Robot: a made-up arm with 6 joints. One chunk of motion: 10 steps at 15 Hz.
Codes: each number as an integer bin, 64 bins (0 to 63) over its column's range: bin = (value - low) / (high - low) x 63, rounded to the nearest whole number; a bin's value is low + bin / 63 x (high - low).
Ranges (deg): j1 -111.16..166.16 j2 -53.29..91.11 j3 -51..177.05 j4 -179.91..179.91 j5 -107.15..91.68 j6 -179.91..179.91
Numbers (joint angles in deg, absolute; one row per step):
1: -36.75 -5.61 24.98 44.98 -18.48 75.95
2: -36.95 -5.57 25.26 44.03 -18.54 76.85
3: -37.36 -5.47 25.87 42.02 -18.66 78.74
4: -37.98 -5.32 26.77 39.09 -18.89 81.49
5: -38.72 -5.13 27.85 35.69 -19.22 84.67
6: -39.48 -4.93 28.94 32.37 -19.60 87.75
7: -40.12 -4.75 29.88 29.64 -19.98 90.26
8: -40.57 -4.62 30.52 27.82 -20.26 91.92
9: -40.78 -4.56 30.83 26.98 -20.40 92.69
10: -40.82 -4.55 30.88 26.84 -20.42 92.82
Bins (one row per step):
1: 17 21 21 39 28 45
2: 17 21 21 39 28 45
3: 17 21 21 39 28 45
4: 17 21 21 38 28 46
5: 16 21 22 38 28 46
6: 16 21 22 37 28 47
7: 16 21 22 37 28 47
8: 16 21 23 36 28 48
9: 16 21 23 36 27 48
10: 16 21 23 36 27 48

